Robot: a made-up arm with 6 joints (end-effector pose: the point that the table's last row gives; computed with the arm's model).
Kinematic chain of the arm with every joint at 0, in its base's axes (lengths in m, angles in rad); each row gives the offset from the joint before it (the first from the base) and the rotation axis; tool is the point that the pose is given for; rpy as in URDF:
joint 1: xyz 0 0 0.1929 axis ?
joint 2: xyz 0 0 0 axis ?
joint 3: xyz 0.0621 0 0.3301 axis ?
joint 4: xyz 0.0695 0 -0.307 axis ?
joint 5: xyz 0 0 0 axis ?
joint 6: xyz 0.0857 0 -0.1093 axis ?
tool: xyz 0 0 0 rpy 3.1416 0 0
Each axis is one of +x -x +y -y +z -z.
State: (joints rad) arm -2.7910 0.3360 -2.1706 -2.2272 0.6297 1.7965
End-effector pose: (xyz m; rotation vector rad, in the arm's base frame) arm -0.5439 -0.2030 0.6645 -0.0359 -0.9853 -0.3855
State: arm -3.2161 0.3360 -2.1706 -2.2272 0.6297 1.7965
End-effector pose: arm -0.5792 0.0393 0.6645 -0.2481 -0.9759 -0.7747
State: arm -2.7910 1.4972 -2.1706 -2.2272 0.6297 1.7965
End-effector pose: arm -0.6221 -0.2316 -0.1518 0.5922 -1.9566 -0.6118
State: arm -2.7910 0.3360 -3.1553 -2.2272 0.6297 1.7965
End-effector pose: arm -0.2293 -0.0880 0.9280 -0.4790 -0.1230 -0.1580
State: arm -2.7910 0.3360 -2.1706 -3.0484 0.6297 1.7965
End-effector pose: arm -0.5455 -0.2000 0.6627 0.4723 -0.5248 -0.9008
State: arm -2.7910 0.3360 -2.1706 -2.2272 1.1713 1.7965
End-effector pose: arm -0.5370 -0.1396 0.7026 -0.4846 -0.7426 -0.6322
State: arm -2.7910 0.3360 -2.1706 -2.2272 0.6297 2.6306
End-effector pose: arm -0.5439 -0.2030 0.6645 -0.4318 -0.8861 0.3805
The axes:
joint 1: +z
joint 2: +y
joint 3: +y
joint 4: -z
joint 5: +y
joint 6: -z

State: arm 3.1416 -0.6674 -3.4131 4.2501 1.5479 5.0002
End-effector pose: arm 0.5437 0.0960 0.6293 -1.5081 -1.6657 -1.4228
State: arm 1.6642 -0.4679 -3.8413 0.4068 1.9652 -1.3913
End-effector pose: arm -0.0164 -0.3923 0.6997 0.5408 -1.1333 -2.6070
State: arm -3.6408 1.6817 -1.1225 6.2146 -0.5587 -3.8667
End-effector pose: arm -0.2700 0.1370 -0.3116 3.0801 0.4404 -0.0319
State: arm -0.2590 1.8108 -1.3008 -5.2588 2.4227 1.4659
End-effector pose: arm 0.1917 0.0698 -0.1906 -0.4436 -0.7215 -2.6853
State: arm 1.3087 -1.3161 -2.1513 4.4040 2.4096 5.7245
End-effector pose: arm -0.0035 -0.5163 0.5687 2.8718 -0.1861 1.0302
